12 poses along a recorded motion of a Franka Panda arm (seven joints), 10 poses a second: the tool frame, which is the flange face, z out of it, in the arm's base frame.
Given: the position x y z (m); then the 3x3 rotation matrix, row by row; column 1 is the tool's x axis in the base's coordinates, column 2 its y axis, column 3 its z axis. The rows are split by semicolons.
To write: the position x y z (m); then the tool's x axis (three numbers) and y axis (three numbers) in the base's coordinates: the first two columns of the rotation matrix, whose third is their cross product. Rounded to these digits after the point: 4 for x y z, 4 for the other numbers.
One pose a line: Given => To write
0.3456, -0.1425, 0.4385; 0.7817, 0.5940, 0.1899; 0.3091, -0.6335, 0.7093; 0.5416, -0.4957, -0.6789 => 0.3456, -0.1425, 0.4385, 0.7817, 0.3091, 0.5416, 0.5940, -0.6335, -0.4957
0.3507, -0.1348, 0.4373; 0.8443, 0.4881, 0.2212; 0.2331, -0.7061, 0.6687; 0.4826, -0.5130, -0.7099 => 0.3507, -0.1348, 0.4373, 0.8443, 0.2331, 0.4826, 0.4881, -0.7061, -0.5130
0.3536, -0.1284, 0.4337; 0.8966, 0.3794, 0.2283; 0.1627, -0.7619, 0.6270; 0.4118, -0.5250, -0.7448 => 0.3536, -0.1284, 0.4337, 0.8966, 0.1627, 0.4118, 0.3794, -0.7619, -0.5250
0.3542, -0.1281, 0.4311; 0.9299, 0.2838, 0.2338; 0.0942, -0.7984, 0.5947; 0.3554, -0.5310, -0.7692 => 0.3542, -0.1281, 0.4311, 0.9299, 0.0942, 0.3554, 0.2838, -0.7984, -0.5310
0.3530, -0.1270, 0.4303; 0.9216, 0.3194, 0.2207; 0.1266, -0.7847, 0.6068; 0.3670, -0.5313, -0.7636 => 0.3530, -0.1270, 0.4303, 0.9216, 0.1266, 0.3670, 0.3194, -0.7847, -0.5313
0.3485, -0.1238, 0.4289; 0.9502, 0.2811, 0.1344; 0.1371, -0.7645, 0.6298; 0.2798, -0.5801, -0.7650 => 0.3485, -0.1238, 0.4289, 0.9502, 0.1371, 0.2798, 0.2811, -0.7645, -0.5801
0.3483, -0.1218, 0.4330; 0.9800, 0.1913, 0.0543; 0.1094, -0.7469, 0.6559; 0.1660, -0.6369, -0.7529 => 0.3483, -0.1218, 0.4330, 0.9800, 0.1094, 0.1660, 0.1913, -0.7469, -0.6369
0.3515, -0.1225, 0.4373; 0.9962, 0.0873, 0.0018; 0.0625, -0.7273, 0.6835; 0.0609, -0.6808, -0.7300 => 0.3515, -0.1225, 0.4373, 0.9962, 0.0625, 0.0609, 0.0873, -0.7273, -0.6808
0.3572, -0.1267, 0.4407; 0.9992, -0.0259, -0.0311; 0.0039, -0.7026, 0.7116; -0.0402, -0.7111, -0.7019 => 0.3572, -0.1267, 0.4407, 0.9992, 0.0039, -0.0402, -0.0259, -0.7026, -0.7111
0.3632, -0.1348, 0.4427; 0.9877, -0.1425, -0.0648; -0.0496, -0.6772, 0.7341; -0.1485, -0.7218, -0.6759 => 0.3632, -0.1348, 0.4427, 0.9877, -0.0496, -0.1485, -0.1425, -0.6772, -0.7218
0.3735, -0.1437, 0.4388; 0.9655, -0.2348, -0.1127; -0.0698, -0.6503, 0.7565; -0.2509, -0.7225, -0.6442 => 0.3735, -0.1437, 0.4388, 0.9655, -0.0698, -0.2509, -0.2348, -0.6503, -0.7225
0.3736, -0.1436, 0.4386; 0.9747, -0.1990, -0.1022; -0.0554, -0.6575, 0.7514; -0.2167, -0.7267, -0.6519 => 0.3736, -0.1436, 0.4386, 0.9747, -0.0554, -0.2167, -0.1990, -0.6575, -0.7267
